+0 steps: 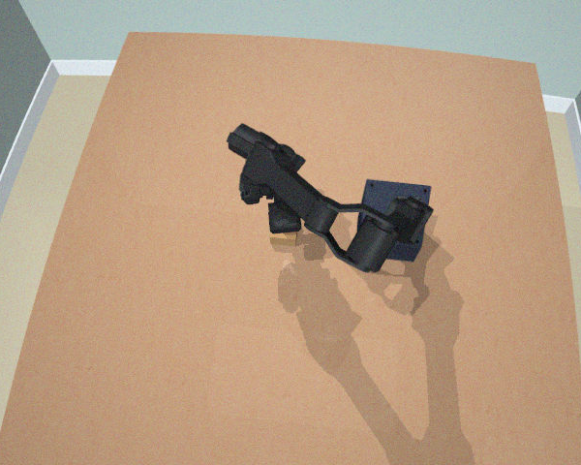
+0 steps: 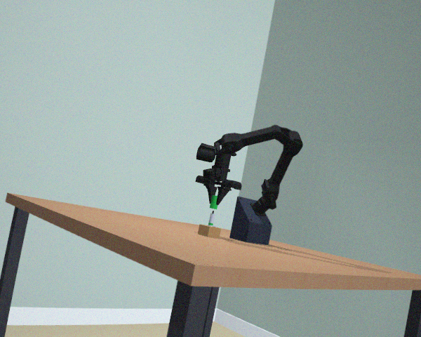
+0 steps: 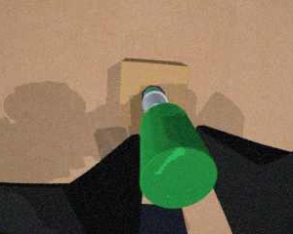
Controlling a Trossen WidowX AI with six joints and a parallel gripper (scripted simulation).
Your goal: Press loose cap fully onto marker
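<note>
The holder block is 110 mm below my gripper tip. From my gripper tip the other things lie so: green cap (10 mm above).
</note>
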